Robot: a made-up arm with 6 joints.
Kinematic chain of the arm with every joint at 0, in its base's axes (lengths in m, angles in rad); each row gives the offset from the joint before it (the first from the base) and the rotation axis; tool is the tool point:
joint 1: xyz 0 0 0.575 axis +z
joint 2: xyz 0 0 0 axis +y
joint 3: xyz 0 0 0.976 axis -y
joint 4: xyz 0 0 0 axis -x
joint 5: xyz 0.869 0 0 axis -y
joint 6: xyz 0 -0.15 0 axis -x
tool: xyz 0 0 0
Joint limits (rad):
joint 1: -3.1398..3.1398
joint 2: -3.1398..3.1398
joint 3: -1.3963..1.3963
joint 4: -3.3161..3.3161
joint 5: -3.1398..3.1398
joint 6: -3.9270..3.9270
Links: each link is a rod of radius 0.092 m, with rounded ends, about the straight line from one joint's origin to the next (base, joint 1, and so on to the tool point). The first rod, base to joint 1, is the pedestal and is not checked.
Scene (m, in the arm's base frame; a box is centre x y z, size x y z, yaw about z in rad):
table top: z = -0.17
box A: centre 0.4 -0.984 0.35 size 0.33 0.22 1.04 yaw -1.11
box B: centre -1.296 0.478 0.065 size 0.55 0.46 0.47 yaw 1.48
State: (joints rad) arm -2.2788 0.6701 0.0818 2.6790 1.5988 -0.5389
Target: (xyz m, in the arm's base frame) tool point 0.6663 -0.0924 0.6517
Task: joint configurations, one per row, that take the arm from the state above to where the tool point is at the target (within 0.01 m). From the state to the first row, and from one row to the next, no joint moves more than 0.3 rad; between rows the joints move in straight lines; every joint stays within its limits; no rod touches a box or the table.
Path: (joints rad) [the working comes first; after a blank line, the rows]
Joints at the target: -0.3575 0.3968 -0.8834 2.9289 1.5988 -0.5389
Straight joint move there: touches box A.

1: -2.0503 0.4708 -0.1835 2.8383 1.6360 -0.5187
2: -1.8218 0.2716 -0.4489 2.9976 1.6733 -0.4985
3: -1.5934 0.0723 -0.7142 3.1568 1.7105 -0.4783
4: -1.3649 -0.1269 -0.9796 3.3161 1.7477 -0.4581
5: -1.1131 0.0040 -0.9555 3.2193 1.7105 -0.4783
6: -0.8612 0.1349 -0.9315 3.1225 1.6733 -0.4985
7: -0.6094 0.2658 -0.9075 3.0257 1.6360 -0.5187
8: -0.3575 0.3968 -0.8834 2.9289 1.5988 -0.5389

